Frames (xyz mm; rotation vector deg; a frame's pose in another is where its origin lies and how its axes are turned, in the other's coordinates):
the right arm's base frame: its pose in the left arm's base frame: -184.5 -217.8 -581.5 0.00 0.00 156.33
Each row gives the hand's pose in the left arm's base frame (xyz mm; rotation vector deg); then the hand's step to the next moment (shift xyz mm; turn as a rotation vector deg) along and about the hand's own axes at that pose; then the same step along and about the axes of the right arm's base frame.
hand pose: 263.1 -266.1 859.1 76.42 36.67 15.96
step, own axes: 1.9 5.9 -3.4 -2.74 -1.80 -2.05
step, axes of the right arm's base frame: 1.6 -4.9 4.8 3.27 1.69 -1.18
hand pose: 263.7 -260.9 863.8 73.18 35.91 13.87
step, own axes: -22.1 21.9 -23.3 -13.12 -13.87 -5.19
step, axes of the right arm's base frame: 30.7 -2.1 23.7 11.98 12.25 -9.89
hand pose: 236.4 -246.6 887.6 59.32 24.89 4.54
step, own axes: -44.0 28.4 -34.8 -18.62 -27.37 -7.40
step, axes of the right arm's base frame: 58.0 -8.8 22.6 16.41 21.42 -20.55
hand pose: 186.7 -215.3 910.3 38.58 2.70 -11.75
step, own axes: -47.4 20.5 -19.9 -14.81 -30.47 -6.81
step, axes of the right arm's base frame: 52.8 -16.4 2.2 12.23 23.29 -22.42
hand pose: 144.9 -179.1 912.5 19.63 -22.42 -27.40
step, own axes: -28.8 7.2 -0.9 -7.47 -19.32 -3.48
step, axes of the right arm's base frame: 27.0 -10.8 -6.0 6.19 15.34 -12.94
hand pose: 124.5 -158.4 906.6 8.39 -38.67 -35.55
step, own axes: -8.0 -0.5 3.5 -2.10 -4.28 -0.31
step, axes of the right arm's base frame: 8.5 -1.2 -1.8 2.00 3.36 -2.75
